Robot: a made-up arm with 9 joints. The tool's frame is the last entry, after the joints.
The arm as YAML. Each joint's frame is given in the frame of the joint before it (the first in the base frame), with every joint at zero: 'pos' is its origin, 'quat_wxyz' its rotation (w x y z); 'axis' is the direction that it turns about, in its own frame. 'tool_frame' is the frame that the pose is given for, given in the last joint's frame.
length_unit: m
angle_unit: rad
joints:
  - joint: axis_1
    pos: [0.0, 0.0, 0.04]
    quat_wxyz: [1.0, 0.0, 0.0, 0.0]
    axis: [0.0, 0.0, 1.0]
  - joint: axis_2
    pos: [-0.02, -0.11, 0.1]
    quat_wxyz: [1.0, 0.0, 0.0, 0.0]
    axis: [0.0, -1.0, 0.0]
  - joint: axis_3
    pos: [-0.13, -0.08, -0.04]
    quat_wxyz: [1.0, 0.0, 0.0, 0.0]
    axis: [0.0, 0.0, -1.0]
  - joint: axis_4
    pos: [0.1, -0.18, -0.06]
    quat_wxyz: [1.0, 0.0, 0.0, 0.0]
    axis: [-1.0, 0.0, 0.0]
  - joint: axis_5
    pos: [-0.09, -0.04, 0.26]
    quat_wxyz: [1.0, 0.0, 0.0, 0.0]
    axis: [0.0, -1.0, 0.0]
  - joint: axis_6
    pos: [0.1, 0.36, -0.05]
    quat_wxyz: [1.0, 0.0, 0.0, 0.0]
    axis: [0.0, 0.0, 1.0]
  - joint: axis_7
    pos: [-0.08, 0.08, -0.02]
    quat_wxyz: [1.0, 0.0, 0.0, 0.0]
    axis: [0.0, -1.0, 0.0]
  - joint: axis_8
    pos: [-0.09, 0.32, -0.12]
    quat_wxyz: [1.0, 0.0, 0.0, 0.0]
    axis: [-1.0, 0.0, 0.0]
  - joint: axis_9
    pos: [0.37, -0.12, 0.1]
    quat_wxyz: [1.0, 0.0, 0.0, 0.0]
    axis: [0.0, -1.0, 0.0]
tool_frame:
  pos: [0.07, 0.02, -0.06]
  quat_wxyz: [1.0, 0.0, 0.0, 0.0]
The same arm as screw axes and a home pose.
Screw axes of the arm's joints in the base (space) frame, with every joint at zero. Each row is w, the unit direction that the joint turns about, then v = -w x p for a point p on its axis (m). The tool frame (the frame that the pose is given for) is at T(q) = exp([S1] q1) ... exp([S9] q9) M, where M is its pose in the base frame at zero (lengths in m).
S1 = (0, 0, 1, 0, 0, 0)
S2 = (0, -1, 0, 0.14, 0, 0.02)
S3 = (0, 0, -1, 0.19, -0.15, 0)
S4 = (-1, 0, 0, 0, -0.04, -0.37)
S5 = (0, -1, 0, 0.3, 0, 0.14)
S6 = (0, 0, 1, -0.05, 0.04, 0)
S7 = (0, -1, 0, 0.23, 0, 0.12)
S8 = (-1, 0, 0, 0, -0.11, 0.35)
S9 = (0, -1, 0, 0.21, 0, -0.16)
M: xyz 0.23 0.25 0.15 (m) quaternion w x y z 1 0 0 0

